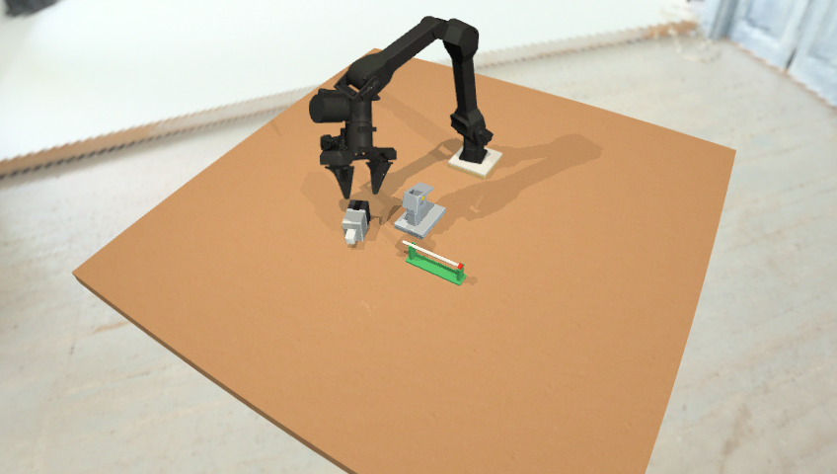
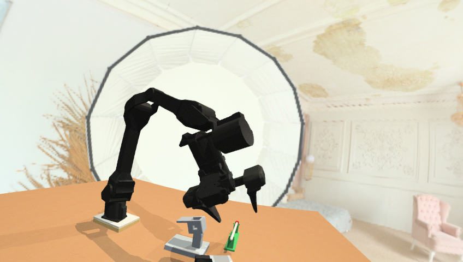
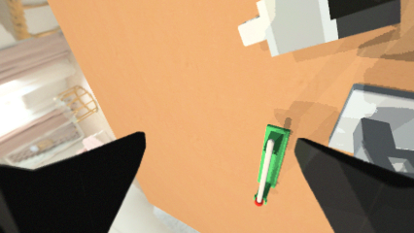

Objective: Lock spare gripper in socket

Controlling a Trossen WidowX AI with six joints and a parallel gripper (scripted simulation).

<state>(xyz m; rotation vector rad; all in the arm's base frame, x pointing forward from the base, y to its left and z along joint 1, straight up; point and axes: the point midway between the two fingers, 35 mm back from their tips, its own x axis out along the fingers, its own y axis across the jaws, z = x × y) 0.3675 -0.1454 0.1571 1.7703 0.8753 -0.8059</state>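
The spare gripper is 30 mm behind my gripper tip, 40 mm to the right of it and 120 mm below it. From my gripper tip the other things lie so: green pin rest: 20 mm ahead, 170 mm to the left, 130 mm below; then grey mount: 110 mm behind, 80 mm to the left, 100 mm below.
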